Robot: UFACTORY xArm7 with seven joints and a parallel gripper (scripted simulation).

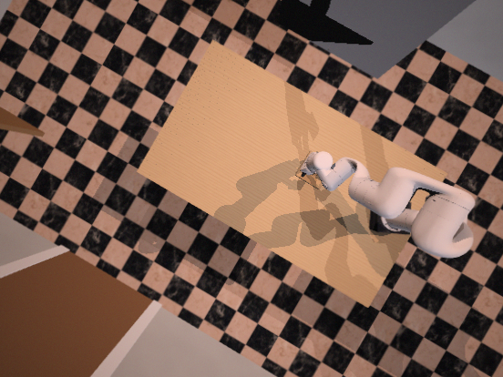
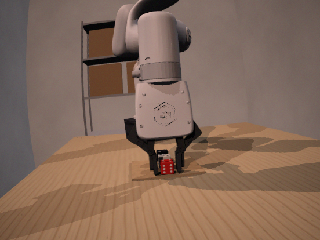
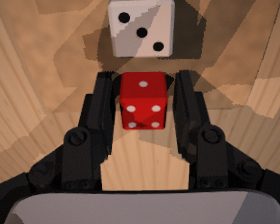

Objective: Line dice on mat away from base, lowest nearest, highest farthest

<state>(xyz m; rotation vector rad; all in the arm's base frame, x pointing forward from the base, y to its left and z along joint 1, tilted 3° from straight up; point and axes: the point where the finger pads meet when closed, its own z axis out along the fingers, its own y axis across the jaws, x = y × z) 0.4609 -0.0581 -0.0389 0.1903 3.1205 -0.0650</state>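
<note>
My hand is 10 mm above the red die. Round my hand: white die (50 mm behind, 10 mm to the left, 10 mm below); then thin mat (50 mm behind, 10 mm to the left, 20 mm below); then black die (100 mm behind, 10 mm to the left, 10 mm below).
</note>
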